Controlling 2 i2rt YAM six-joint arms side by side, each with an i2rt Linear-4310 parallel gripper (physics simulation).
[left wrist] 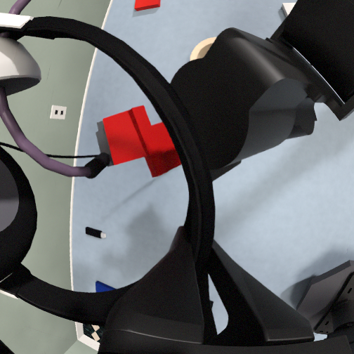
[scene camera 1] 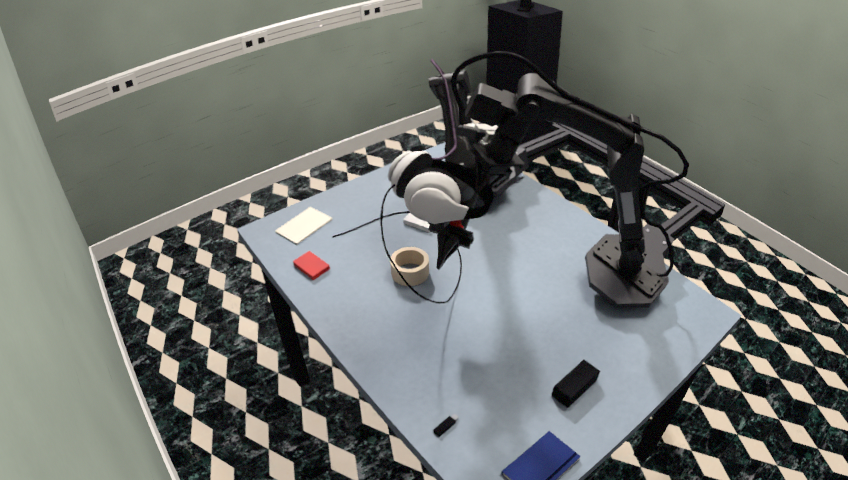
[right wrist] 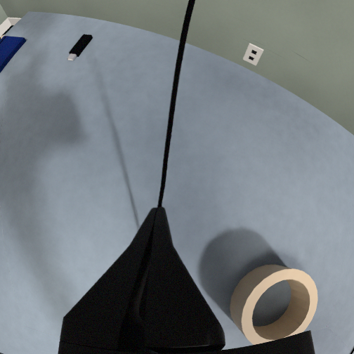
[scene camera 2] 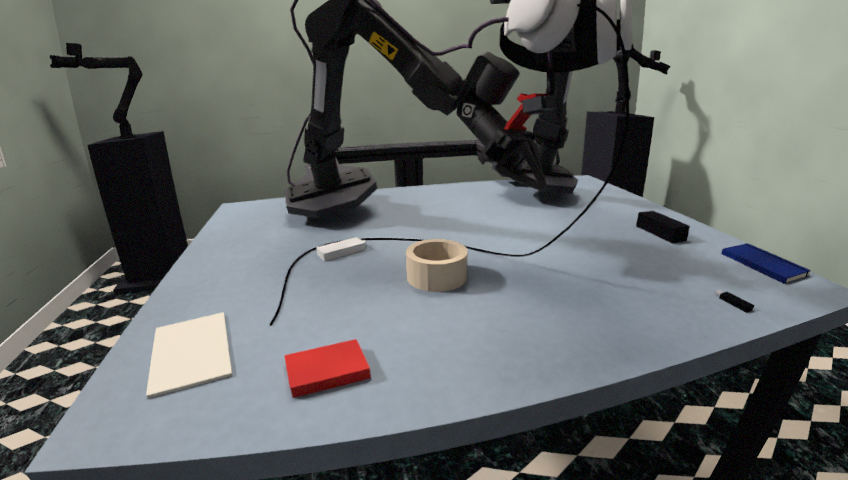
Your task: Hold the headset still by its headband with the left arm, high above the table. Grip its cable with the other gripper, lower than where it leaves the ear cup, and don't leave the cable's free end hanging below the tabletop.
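Places are measured from the left arm's base along level axes (x right, y ahead, z up), in centimetres.
Pixels of known places: left gripper, fingertip midpoint: (scene camera 1: 479, 190) (scene camera 2: 536, 65); right gripper, fingertip midpoint: (scene camera 1: 437, 269) (scene camera 2: 543, 188); left arm's base at its link origin: (scene camera 1: 627, 267); right arm's base at its link origin: (scene camera 2: 328, 185).
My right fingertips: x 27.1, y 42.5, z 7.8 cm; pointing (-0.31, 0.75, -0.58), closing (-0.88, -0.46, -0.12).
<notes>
For each thing: its middle in the pictures, then the offset to it from my right fingertips. "*": a spot on its surface instead. Level surfaces: height alone.
- headset at the middle of its body: (scene camera 2: 562, 34) (scene camera 1: 444, 187) dx -1.9, dy -0.2, dz +23.2 cm
- thin black cable at a spot on its surface: (scene camera 2: 626, 118) * dx -1.6, dy +14.4, dz +12.4 cm
- table at its surface level: dz -15.1 cm
- tan tape roll at the middle of its body: (scene camera 2: 436, 263) (scene camera 1: 409, 266) dx +16.2, dy -4.8, dz -12.7 cm
- white block at the middle of its body: (scene camera 2: 343, 248) (scene camera 1: 420, 223) dx +30.0, dy -20.5, dz -14.3 cm
- cream pad at the middle of its body: (scene camera 2: 190, 349) (scene camera 1: 303, 225) dx +53.9, dy +5.5, dz -14.8 cm
- red box at the middle of its body: (scene camera 2: 326, 366) (scene camera 1: 311, 265) dx +36.2, dy +13.9, dz -14.3 cm
- black box at the middle of its body: (scene camera 1: 576, 383) (scene camera 2: 662, 226) dx -38.1, dy -6.9, dz -13.3 cm
- blue notebook at the middle of its body: (scene camera 1: 541, 465) (scene camera 2: 764, 261) dx -46.1, dy +13.7, dz -14.5 cm
- small black stick at the middle of its body: (scene camera 2: 733, 300) (scene camera 1: 446, 424) dx -25.4, dy +20.6, dz -14.6 cm
The headset (scene camera 1: 433, 193) (scene camera 2: 538, 23) (left wrist: 135, 65) has white ear cups and hangs high above the table. My left gripper (left wrist: 189, 237) is shut on its black headband. The thin black cable (scene camera 1: 380, 226) (scene camera 2: 624, 118) (right wrist: 175, 95) drops in a free curve from an ear cup to the table, passes behind the tape roll in scene camera 2, and its free end lies on the tabletop. My right gripper (scene camera 1: 439, 265) (scene camera 2: 542, 185) (right wrist: 159, 214) is shut and empty. Both scene views show the cable apart from its fingertips; in the right wrist view it runs behind them.
The table (scene camera 2: 505, 356) bears a tan tape roll (scene camera 1: 410, 276) (scene camera 2: 436, 276) (right wrist: 240, 305), a white block (scene camera 2: 341, 249), a cream pad (scene camera 2: 190, 353), a red box (scene camera 2: 327, 369), a black box (scene camera 2: 662, 226), a blue notebook (scene camera 2: 764, 262) and a small black stick (scene camera 2: 735, 300).
</notes>
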